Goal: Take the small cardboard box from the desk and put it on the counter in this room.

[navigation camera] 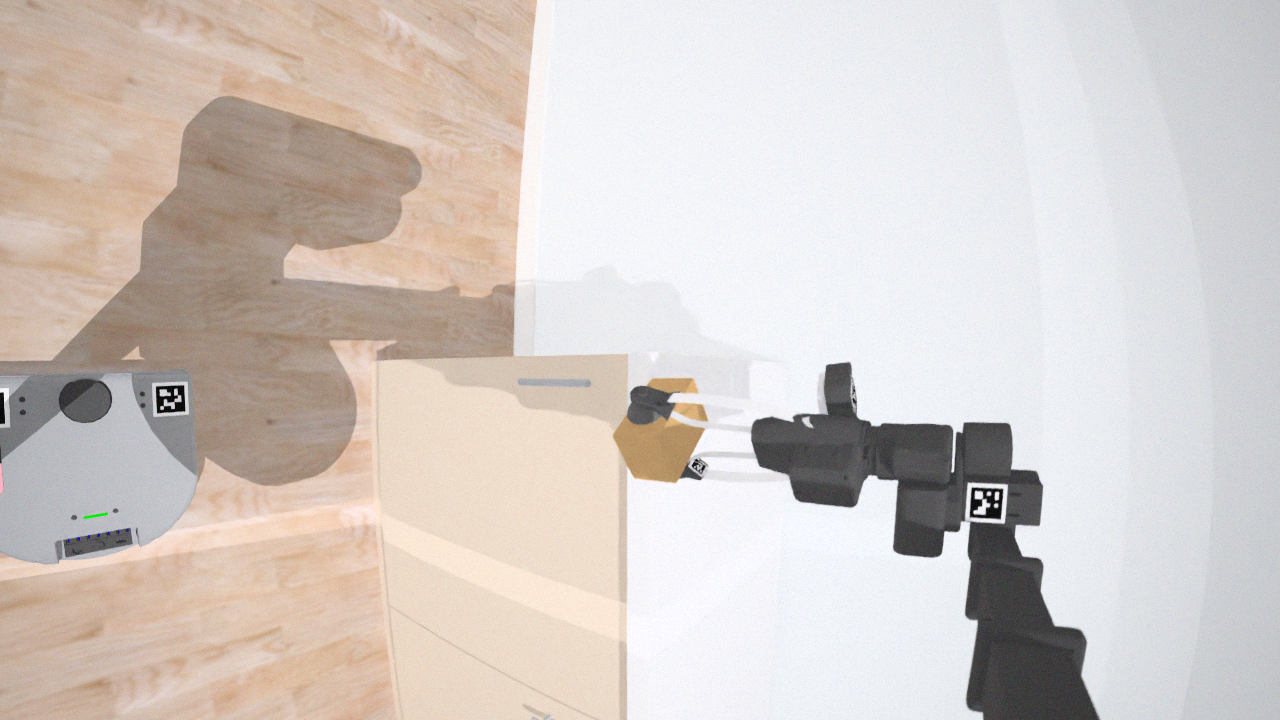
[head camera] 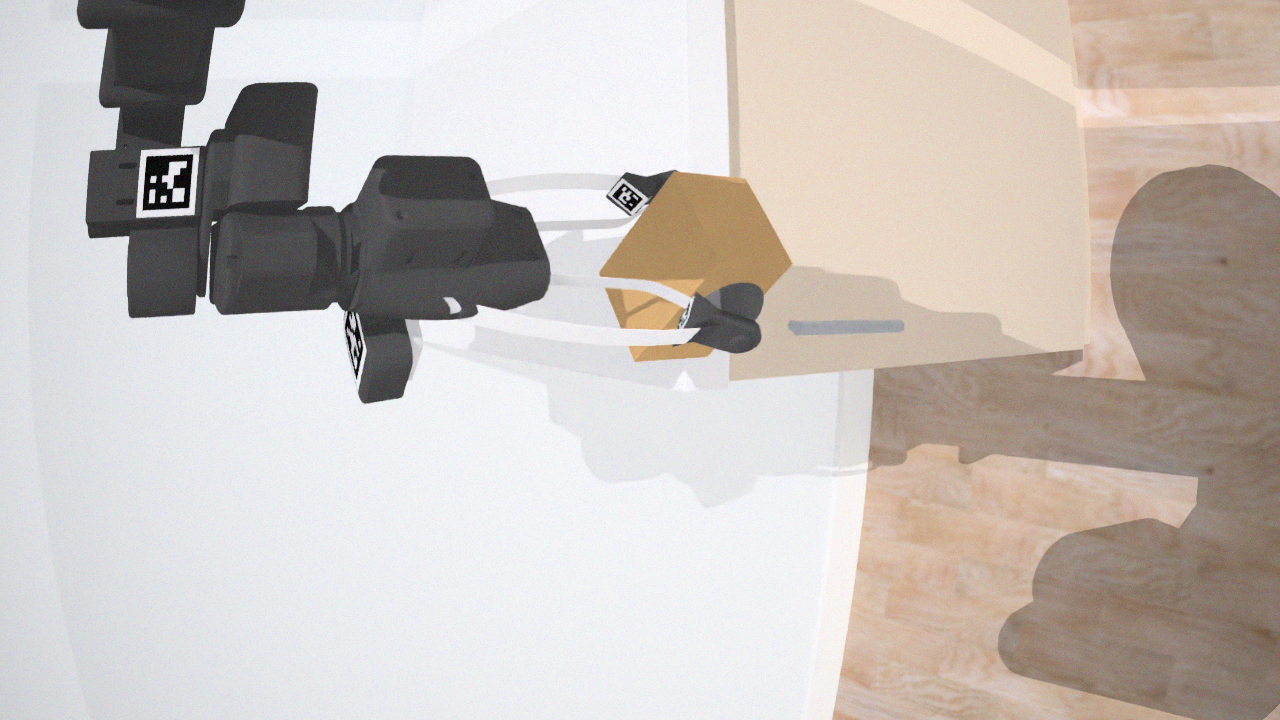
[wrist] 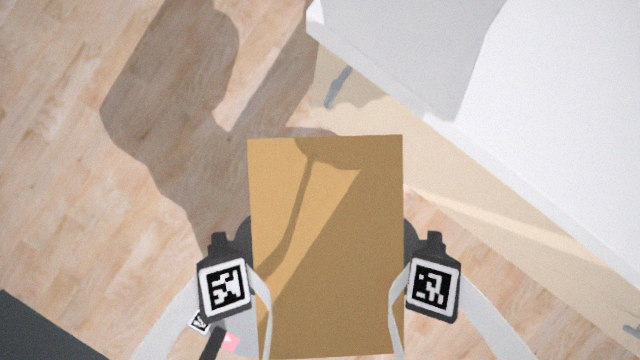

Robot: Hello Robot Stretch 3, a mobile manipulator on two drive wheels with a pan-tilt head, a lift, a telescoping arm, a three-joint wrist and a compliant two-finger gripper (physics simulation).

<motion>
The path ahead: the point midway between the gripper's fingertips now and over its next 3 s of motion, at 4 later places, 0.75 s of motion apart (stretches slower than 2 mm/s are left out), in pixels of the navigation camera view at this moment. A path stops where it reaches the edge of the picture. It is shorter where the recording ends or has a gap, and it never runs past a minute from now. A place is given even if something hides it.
The gripper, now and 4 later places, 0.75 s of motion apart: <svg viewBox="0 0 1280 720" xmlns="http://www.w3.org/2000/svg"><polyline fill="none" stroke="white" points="641,433 654,430 693,419 717,414 720,420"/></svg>
</motion>
